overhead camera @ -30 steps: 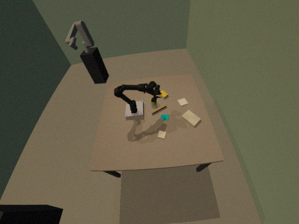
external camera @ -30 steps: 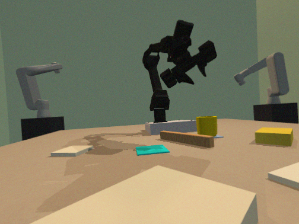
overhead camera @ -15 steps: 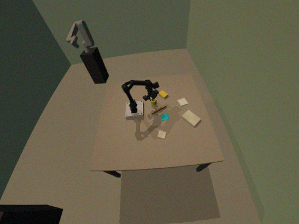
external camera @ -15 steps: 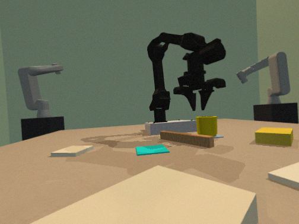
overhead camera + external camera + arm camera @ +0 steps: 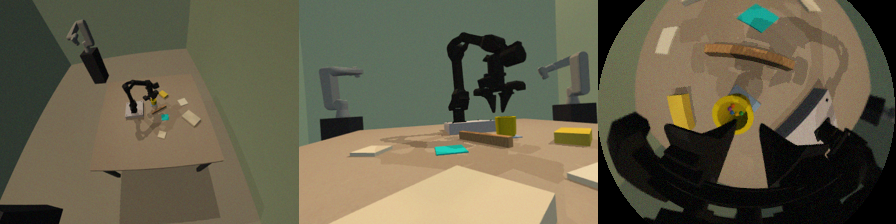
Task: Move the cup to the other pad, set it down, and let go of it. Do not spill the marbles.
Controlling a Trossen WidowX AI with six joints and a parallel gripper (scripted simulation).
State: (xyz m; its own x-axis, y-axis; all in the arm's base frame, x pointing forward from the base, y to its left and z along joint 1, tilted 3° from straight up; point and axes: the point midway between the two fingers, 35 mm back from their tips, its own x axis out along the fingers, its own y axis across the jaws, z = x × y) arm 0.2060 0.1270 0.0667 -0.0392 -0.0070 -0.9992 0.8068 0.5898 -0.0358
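Now: gripper tip 5 cm above the yellow cup, 2 cm to the right of it and 2 cm short of it. Round my gripper tip: pale blue pad: 10 cm below, 2 cm to the left, 2 cm ahead; then yellow block: 16 cm to the left, 14 cm ahead, 7 cm below; then wooden bar: 9 cm to the right, 9 cm ahead, 8 cm below.
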